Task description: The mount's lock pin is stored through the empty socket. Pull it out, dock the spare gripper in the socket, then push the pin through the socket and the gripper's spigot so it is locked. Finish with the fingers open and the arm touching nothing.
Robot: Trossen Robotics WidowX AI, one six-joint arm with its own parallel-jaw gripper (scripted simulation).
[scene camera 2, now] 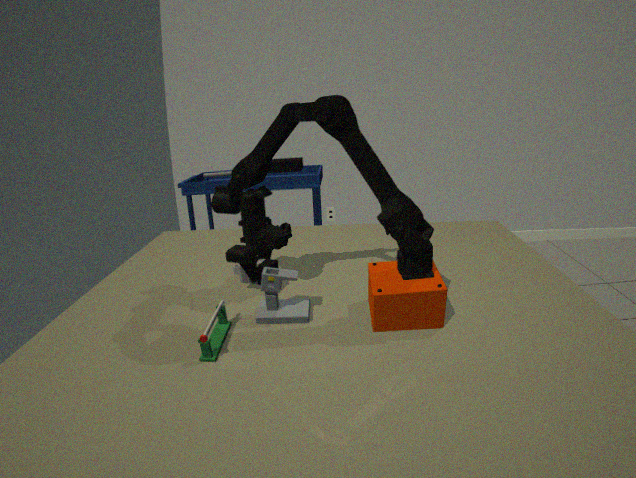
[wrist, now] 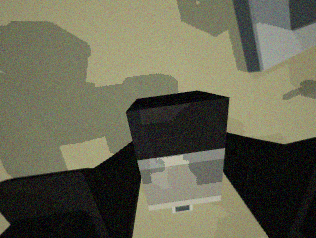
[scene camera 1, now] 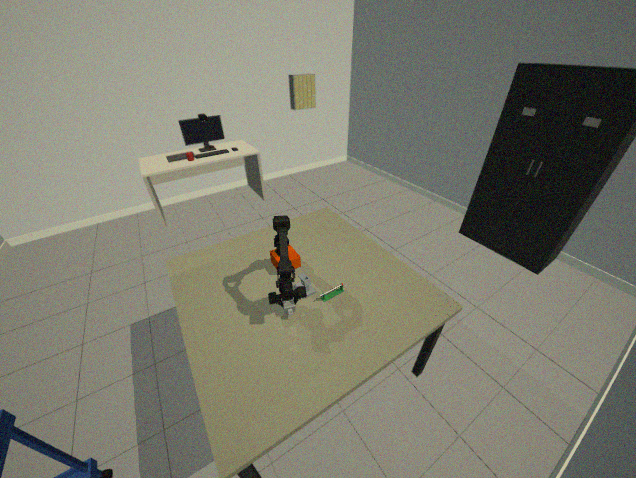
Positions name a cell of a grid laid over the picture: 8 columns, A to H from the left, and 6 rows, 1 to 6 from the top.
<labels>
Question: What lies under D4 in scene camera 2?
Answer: My gripper.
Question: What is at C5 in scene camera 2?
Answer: A green cradle.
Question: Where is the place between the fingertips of my gripper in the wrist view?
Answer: At E4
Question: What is my gripper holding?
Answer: A spare gripper.
</labels>
